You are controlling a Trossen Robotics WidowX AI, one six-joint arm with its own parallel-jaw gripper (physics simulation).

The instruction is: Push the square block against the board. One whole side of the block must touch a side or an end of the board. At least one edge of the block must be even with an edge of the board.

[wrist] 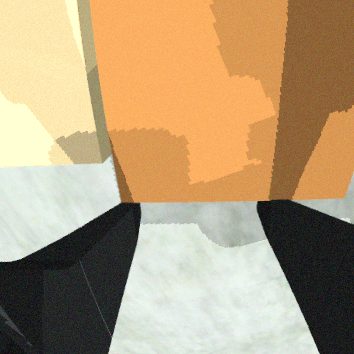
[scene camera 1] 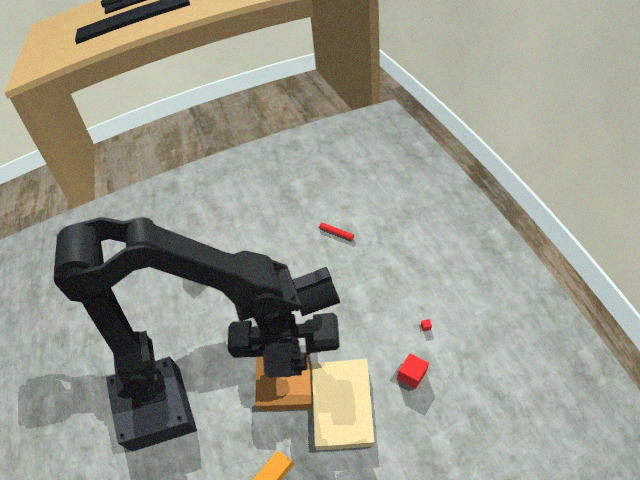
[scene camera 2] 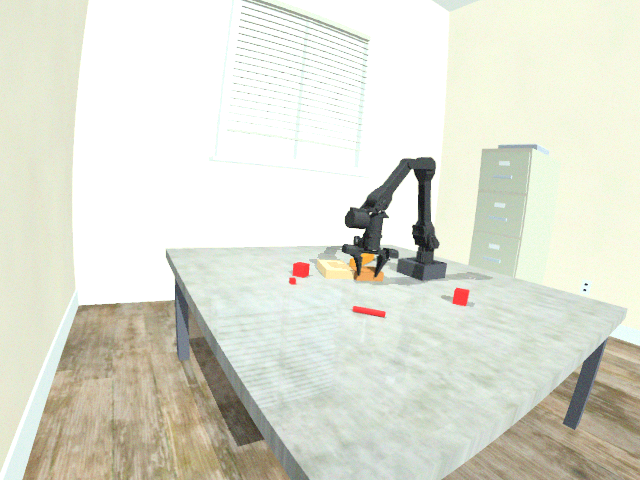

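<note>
The square block is orange-brown and lies flat. One side of it lies along the long side of the pale yellow board; they look touching or very close, with a small wedge of table showing at the near corner in the wrist view. There, the block's near end reaches a little past the board's end. My gripper is open and points down, its fingertips at the block's near end, nothing between them. In scene camera 1 it hides that end.
A red cube and a tiny red cube lie beyond the board. A red rod and another red cube lie farther off. An orange piece lies near the board's other end.
</note>
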